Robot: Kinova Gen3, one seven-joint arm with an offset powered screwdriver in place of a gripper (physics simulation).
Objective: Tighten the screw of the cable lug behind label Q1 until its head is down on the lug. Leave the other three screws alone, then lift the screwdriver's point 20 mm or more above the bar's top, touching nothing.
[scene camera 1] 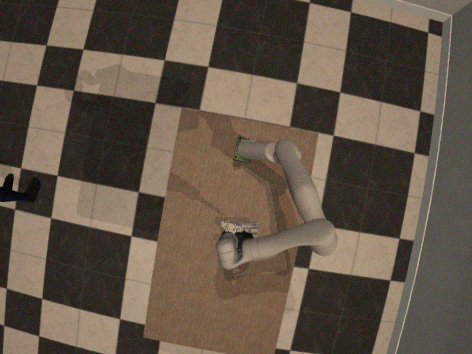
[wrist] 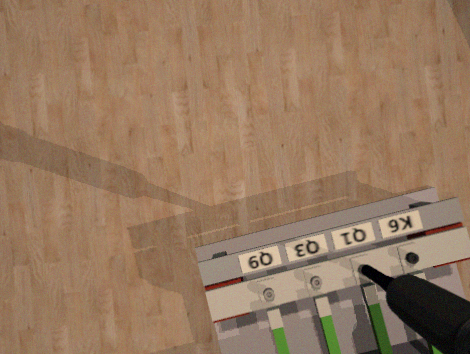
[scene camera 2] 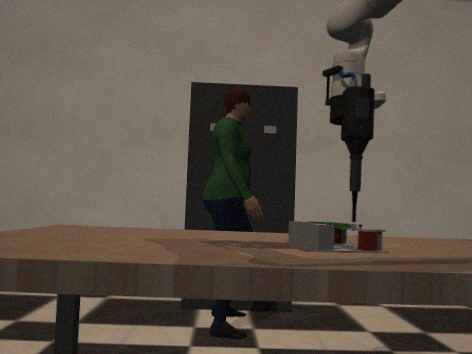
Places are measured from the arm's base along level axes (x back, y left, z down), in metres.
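Pixels of known places: end effector, tool point: [scene camera 1: 244,230] [wrist: 365,269] [scene camera 2: 353,222]; arm's base, origin of the base link: [scene camera 1: 244,149].
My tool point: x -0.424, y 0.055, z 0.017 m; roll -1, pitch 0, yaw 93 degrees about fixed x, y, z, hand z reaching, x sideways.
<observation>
For each thing: its middle in the pictures, then the offset to it from my tool point. "spot": a spot on its surface instead. Level surfaces: height alone.
- label Q1, body centre: [wrist: 353,235] dx +0.021, dy -0.002, dz +0.010 m
- Q1 cable, surface spot: [wrist: 381,327] spot: dx -0.039, dy +0.005, dz +0.003 m
- pale bar, surface spot: [wrist: 225,306] spot: dx -0.013, dy -0.093, dz +0.010 m
- Q3 screw, body centre: [wrist: 315,280] dx -0.004, dy -0.031, dz +0.010 m
- Q9 screw, body centre: [wrist: 268,291] dx -0.008, dy -0.063, dz +0.010 m
- K6 screw, body centre: [wrist: 409,256] dx +0.002, dy +0.032, dz +0.010 m
- small dark screw head, surface spot: [scene camera 2: 360,226] spot: dx +0.001, dy +0.035, dz +0.006 m
- long grey block, body centre: [wrist: 345,318] [scene camera 2: 332,235] [scene camera 1: 240,236] dx -0.039, dy -0.012, dz +0.027 m
- wooden table, its level: dz +0.052 m
The black screwdriver [scene camera 2: 354,220] [wrist: 366,269] points down; in the wrist view its point covers the screw behind label Q1 [wrist: 353,236], so that screw's head is hidden. Whether the point touches it cannot be told. The Q1 cable [wrist: 381,327] has a green sleeve. On the pale bar [wrist: 225,306], the Q3 screw [wrist: 315,282] and Q9 screw [wrist: 268,294] show as light round heads on their lugs. The K6 screw [wrist: 412,258] looks dark and stands up; in scene camera 2 a small dark screw head [scene camera 2: 360,226] shows above the bar. The tool has no fingers to show open or shut.
A long grey block [scene camera 2: 311,236] and red supports [scene camera 2: 369,240] stand by the bar on the wooden table [scene camera 1: 200,280] [scene camera 2: 125,245]. The arm [scene camera 1: 305,195] reaches over the table from its green base plate [scene camera 1: 242,159]. A person [scene camera 2: 230,155] in green stands beyond the table.
</observation>
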